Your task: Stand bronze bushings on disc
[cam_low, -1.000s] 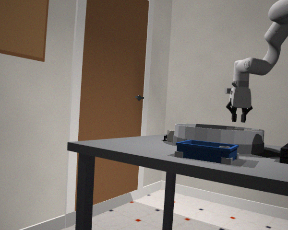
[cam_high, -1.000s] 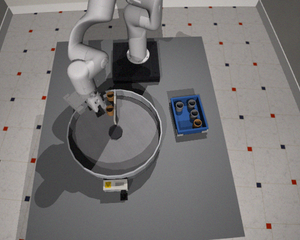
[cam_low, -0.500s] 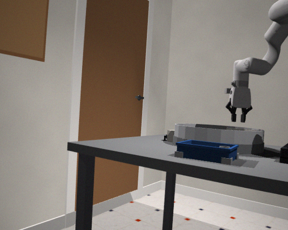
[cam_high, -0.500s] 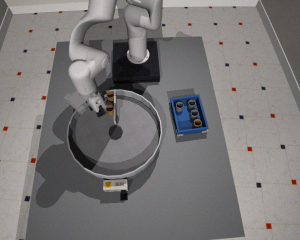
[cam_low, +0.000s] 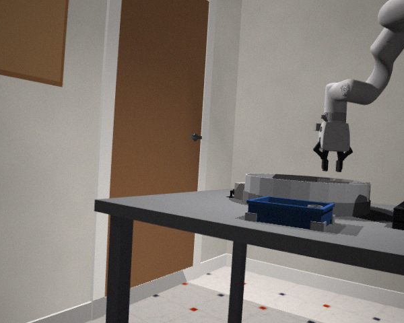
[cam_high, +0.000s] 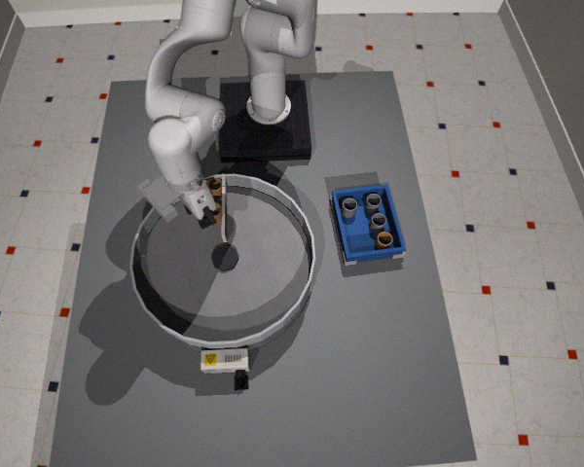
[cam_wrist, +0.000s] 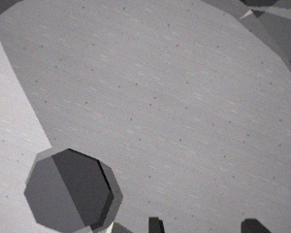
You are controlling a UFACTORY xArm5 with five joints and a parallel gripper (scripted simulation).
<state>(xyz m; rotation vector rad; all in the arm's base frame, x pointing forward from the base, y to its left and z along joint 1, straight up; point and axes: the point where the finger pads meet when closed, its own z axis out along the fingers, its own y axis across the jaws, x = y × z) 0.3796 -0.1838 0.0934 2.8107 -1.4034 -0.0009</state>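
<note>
The blue crate is 40 cm to the left of my hand and 12 cm below it. Round my hand: turntable disc: 9 cm below, 8 cm ahead, 5 cm to the left.
</note>
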